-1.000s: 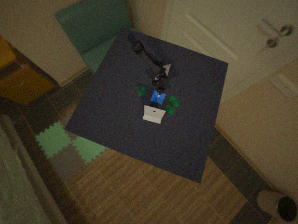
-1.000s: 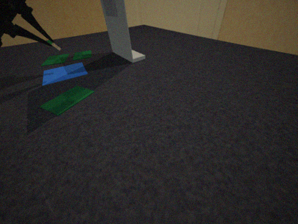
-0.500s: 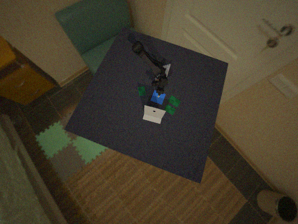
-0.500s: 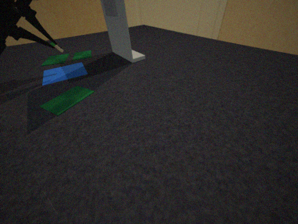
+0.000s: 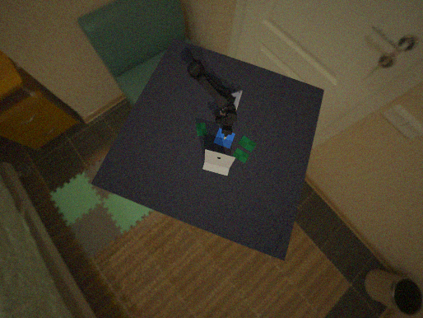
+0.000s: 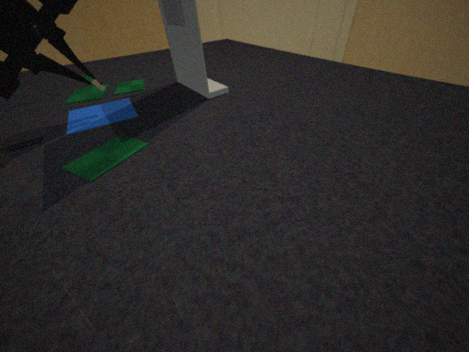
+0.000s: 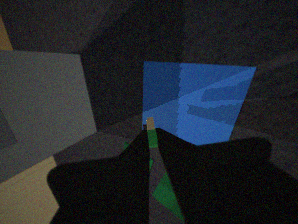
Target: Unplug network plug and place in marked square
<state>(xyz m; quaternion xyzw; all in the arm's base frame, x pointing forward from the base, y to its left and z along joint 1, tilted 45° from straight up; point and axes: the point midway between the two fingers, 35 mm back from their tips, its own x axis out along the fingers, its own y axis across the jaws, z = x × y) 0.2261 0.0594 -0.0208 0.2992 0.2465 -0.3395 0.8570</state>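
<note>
Now: gripper tip 10 mm past the blue marked square and 60 mm above it. From my gripper tip the other things lie so: white upright panel (200 mm ahead, 20 mm to the left, 60 mm above).
</note>
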